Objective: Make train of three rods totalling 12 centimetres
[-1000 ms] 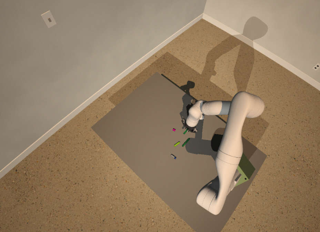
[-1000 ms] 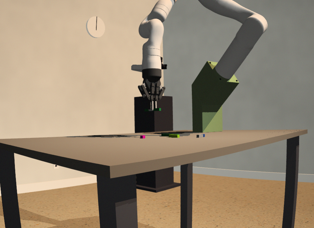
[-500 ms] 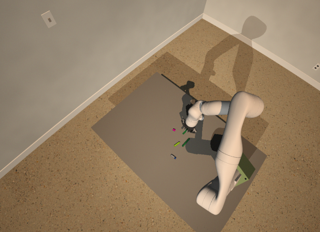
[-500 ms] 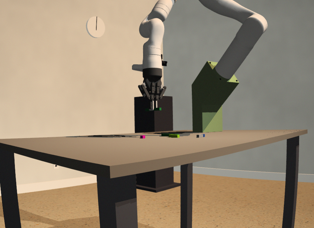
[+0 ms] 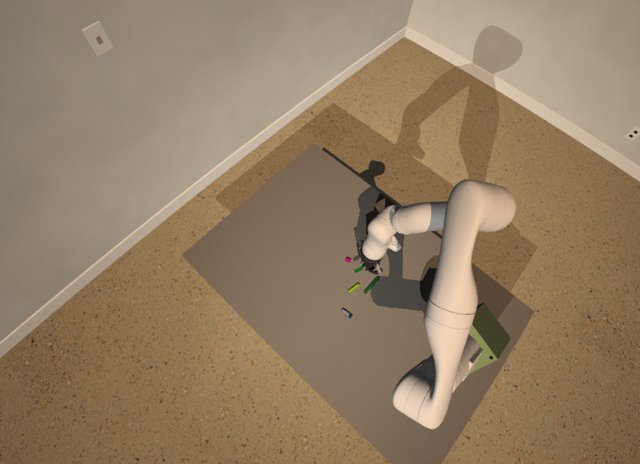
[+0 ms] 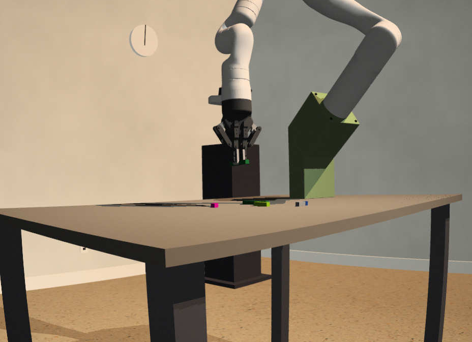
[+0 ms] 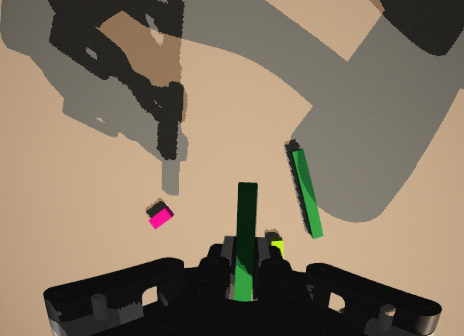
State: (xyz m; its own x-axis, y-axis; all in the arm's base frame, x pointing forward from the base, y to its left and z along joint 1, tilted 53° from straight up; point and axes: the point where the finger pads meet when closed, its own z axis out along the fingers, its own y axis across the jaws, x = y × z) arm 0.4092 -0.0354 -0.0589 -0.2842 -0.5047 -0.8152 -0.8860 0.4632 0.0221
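The grey rod is 5 cm behind my hand, 15 cm to the left of it and 12 cm below it. From my hand the other things lie so: magenta rod 7 cm ahead, 1 cm to the right, 12 cm below; lime rod 1 cm behind, 6 cm to the left, 12 cm below; green rod 1 cm below.
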